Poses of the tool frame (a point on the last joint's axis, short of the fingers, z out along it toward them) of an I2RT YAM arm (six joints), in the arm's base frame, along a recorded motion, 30 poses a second.
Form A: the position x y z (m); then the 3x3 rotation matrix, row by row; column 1 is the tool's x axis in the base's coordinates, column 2 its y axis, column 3 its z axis. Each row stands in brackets.
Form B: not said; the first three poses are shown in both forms.
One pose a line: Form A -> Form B
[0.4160, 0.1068, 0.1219], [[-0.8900, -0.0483, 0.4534], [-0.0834, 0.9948, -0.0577], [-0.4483, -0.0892, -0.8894]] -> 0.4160, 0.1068, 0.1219, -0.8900, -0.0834, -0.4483, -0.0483, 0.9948, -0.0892
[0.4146, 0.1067, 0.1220], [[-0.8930, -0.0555, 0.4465], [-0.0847, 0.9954, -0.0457], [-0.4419, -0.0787, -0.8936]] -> 0.4146, 0.1067, 0.1220, -0.8930, -0.0847, -0.4419, -0.0555, 0.9954, -0.0787
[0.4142, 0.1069, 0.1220], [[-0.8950, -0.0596, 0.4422], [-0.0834, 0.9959, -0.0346], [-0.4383, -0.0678, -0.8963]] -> 0.4142, 0.1069, 0.1220, -0.8950, -0.0834, -0.4383, -0.0596, 0.9959, -0.0678
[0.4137, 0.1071, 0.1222], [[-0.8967, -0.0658, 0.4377], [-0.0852, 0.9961, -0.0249], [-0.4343, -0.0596, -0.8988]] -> 0.4137, 0.1071, 0.1222, -0.8967, -0.0852, -0.4343, -0.0658, 0.9961, -0.0596
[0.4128, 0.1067, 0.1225], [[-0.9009, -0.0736, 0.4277], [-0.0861, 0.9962, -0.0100], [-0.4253, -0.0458, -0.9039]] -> 0.4128, 0.1067, 0.1225, -0.9009, -0.0861, -0.4253, -0.0736, 0.9962, -0.0458
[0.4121, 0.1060, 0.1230], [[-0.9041, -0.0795, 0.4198], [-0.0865, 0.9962, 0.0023], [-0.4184, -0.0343, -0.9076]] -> 0.4121, 0.1060, 0.1230, -0.9041, -0.0865, -0.4184, -0.0795, 0.9962, -0.0343
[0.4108, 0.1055, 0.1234], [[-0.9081, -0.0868, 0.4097], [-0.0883, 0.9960, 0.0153], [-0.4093, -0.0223, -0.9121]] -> 0.4108, 0.1055, 0.1234, -0.9081, -0.0883, -0.4093, -0.0868, 0.9960, -0.0223
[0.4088, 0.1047, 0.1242], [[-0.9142, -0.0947, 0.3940], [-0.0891, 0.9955, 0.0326], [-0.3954, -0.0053, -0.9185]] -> 0.4088, 0.1047, 0.1242, -0.9142, -0.0891, -0.3954, -0.0947, 0.9955, -0.0053
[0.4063, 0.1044, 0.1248], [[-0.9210, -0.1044, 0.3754], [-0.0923, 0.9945, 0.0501], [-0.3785, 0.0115, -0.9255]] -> 0.4063, 0.1044, 0.1248, -0.9210, -0.0923, -0.3785, -0.1044, 0.9945, 0.0115
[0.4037, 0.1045, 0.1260], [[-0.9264, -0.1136, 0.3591], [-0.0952, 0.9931, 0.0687], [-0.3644, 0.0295, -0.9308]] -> 0.4037, 0.1045, 0.1260, -0.9264, -0.0952, -0.3644, -0.1136, 0.9931, 0.0295
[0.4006, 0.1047, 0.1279], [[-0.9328, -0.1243, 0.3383], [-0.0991, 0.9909, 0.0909], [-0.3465, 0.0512, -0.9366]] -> 0.4006, 0.1047, 0.1279, -0.9328, -0.0991, -0.3465, -0.1243, 0.9909, 0.0512
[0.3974, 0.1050, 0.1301], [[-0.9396, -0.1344, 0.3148], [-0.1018, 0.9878, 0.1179], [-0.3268, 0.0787, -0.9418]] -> 0.3974, 0.1050, 0.1301, -0.9396, -0.1018, -0.3268, -0.1344, 0.9878, 0.0787
